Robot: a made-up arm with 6 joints. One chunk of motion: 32 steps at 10 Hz.
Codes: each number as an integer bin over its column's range. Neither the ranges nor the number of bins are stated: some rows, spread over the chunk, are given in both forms.
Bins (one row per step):
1: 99 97 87 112 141 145
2: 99 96 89 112 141 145
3: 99 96 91 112 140 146
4: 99 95 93 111 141 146
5: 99 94 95 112 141 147
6: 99 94 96 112 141 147
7: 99 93 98 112 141 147
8: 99 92 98 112 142 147
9: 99 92 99 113 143 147
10: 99 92 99 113 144 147
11: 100 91 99 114 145 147
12: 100 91 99 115 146 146
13: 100 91 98 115 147 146
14: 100 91 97 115 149 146
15: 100 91 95 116 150 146
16: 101 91 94 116 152 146
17: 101 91 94 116 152 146
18: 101 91 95 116 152 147
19: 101 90 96 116 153 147
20: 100 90 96 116 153 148
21: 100 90 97 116 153 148
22: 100 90 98 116 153 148
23: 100 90 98 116 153 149
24: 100 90 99 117 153 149
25: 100 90 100 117 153 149
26: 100 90 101 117 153 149
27: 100 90 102 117 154 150
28: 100 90 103 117 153 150
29: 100 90 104 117 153 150
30: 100 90 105 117 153 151
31: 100 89 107 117 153 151
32: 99 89 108 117 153 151
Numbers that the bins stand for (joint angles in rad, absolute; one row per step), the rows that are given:
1: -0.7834 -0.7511 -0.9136 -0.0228 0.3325 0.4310
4: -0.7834 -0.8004 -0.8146 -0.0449 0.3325 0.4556
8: -0.7834 -0.8743 -0.7320 -0.0228 0.3571 0.4802
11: -0.7596 -0.8989 -0.7155 0.0214 0.4310 0.4802
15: -0.7596 -0.8989 -0.7816 0.0656 0.5541 0.4556
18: -0.7358 -0.8989 -0.7816 0.0656 0.6034 0.4802
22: -0.7596 -0.9235 -0.7320 0.0656 0.6280 0.5049
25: -0.7596 -0.9235 -0.6990 0.0878 0.6280 0.5295
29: -0.7596 -0.9235 -0.6330 0.0878 0.6280 0.5541
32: -0.7834 -0.9482 -0.5669 0.0878 0.6280 0.5787
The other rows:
2: -0.7834 -0.7758 -0.8806 -0.0228 0.3325 0.4310
3: -0.7834 -0.7758 -0.8476 -0.0228 0.3078 0.4556
5: -0.7834 -0.8250 -0.7816 -0.0228 0.3325 0.4802
6: -0.7834 -0.8250 -0.7651 -0.0228 0.3325 0.4802
7: -0.7834 -0.8496 -0.7320 -0.0228 0.3325 0.4802
9: -0.7834 -0.8743 -0.7155 -0.0007 0.3817 0.4802
10: -0.7834 -0.8743 -0.7155 -0.0007 0.4064 0.4802
12: -0.7596 -0.8989 -0.7155 0.0435 0.4556 0.4556
13: -0.7596 -0.8989 -0.7320 0.0435 0.4802 0.4556
14: -0.7596 -0.8989 -0.7485 0.0435 0.5295 0.4556
16: -0.7358 -0.8989 -0.7981 0.0656 0.6034 0.4556
17: -0.7358 -0.8989 -0.7981 0.0656 0.6034 0.4556
19: -0.7358 -0.9235 -0.7651 0.0656 0.6280 0.4802
20: -0.7596 -0.9235 -0.7651 0.0656 0.6280 0.5049
21: -0.7596 -0.9235 -0.7485 0.0656 0.6280 0.5049
23: -0.7596 -0.9235 -0.7320 0.0656 0.6280 0.5295
24: -0.7596 -0.9235 -0.7155 0.0878 0.6280 0.5295
26: -0.7596 -0.9235 -0.6825 0.0878 0.6280 0.5295
27: -0.7596 -0.9235 -0.6660 0.0878 0.6526 0.5541
28: -0.7596 -0.9235 -0.6495 0.0878 0.6280 0.5541
30: -0.7596 -0.9235 -0.6165 0.0878 0.6280 0.5787
31: -0.7596 -0.9482 -0.5835 0.0878 0.6280 0.5787

